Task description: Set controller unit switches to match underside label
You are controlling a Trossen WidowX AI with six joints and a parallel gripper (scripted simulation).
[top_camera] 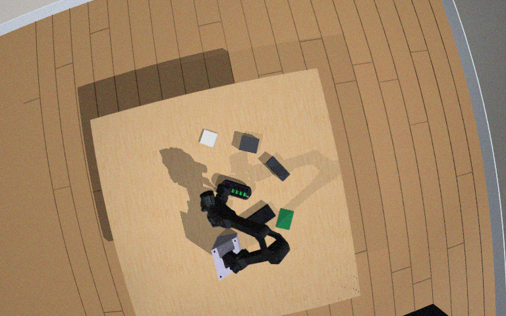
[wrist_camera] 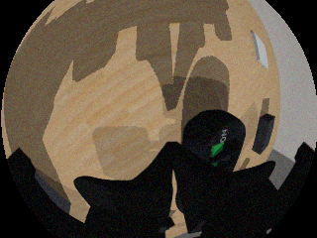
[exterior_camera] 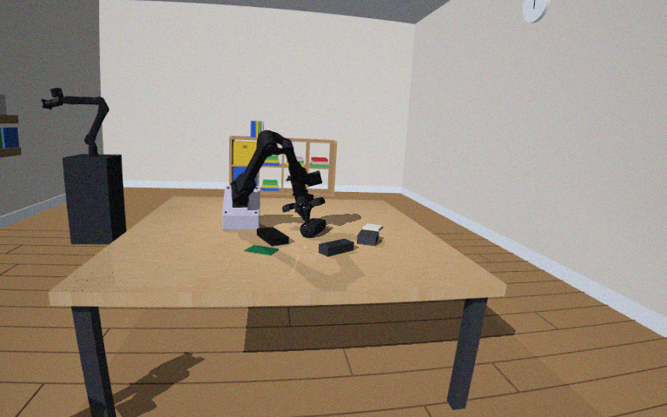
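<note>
The black block lies 160 mm behind my gripper tip, 150 mm to the right of it and 10 mm below it. Also, from my gripper tip: dark grey oblong block (300 mm to the right, 60 mm ahead, 10 mm below); white block (300 mm ahead, 20 mm below); dark grey square block (220 mm ahead, 190 mm to the right, 10 mm below).
</note>
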